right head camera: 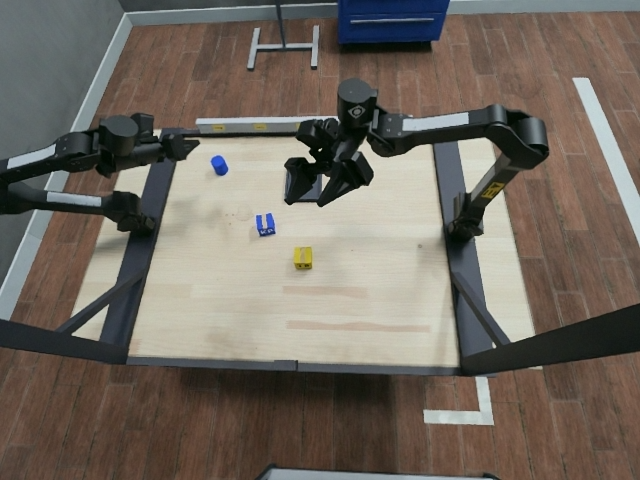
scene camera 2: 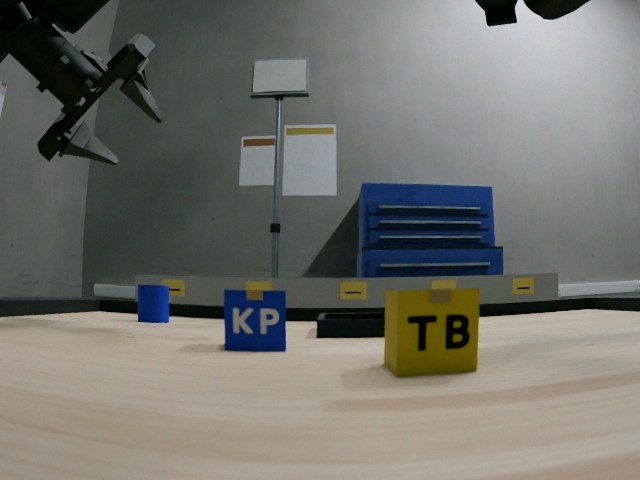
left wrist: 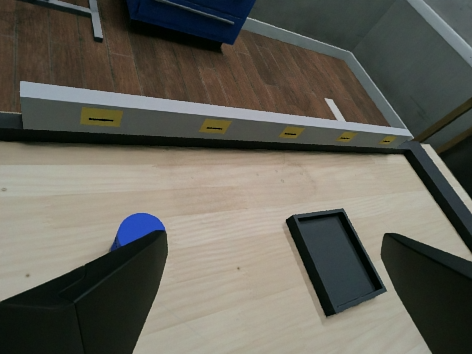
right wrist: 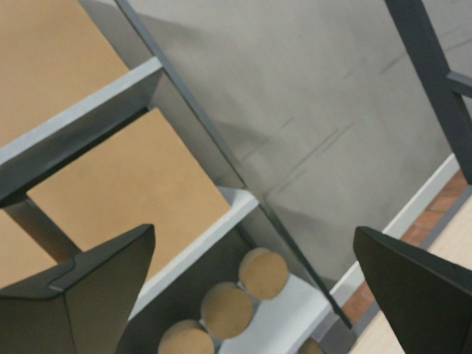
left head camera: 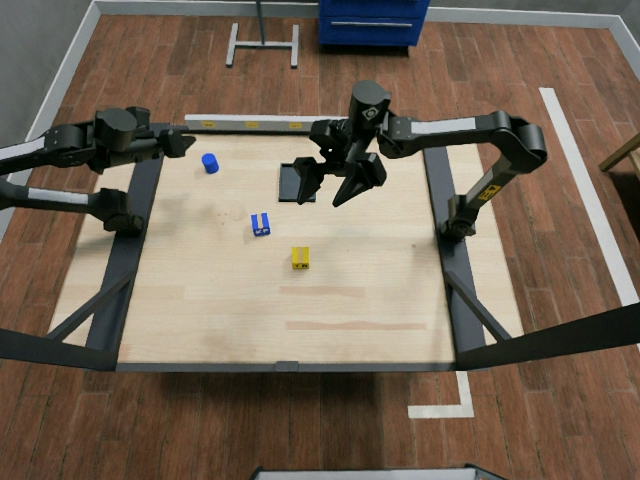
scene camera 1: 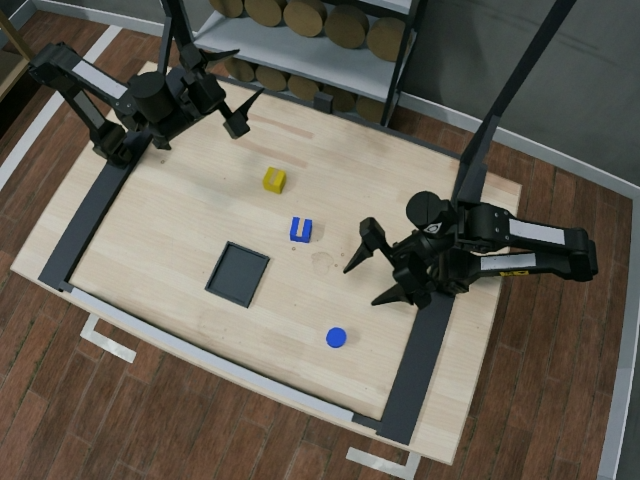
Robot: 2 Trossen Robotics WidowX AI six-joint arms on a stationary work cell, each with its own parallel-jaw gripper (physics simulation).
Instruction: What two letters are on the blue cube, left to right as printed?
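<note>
The blue cube sits on the wooden table with a tan strip across its top. In scene camera 2 its front face shows the pale letters K on the left and P on the right. The right head camera also shows KP on it, smaller. My left gripper is open and empty, above the table, apart from the cube. My right gripper is open and empty, raised above the table, apart from the cube.
A yellow cube marked TB sits near the blue cube. A blue cylinder stands apart. A dark shallow tray lies on the table. A low barrier edges it.
</note>
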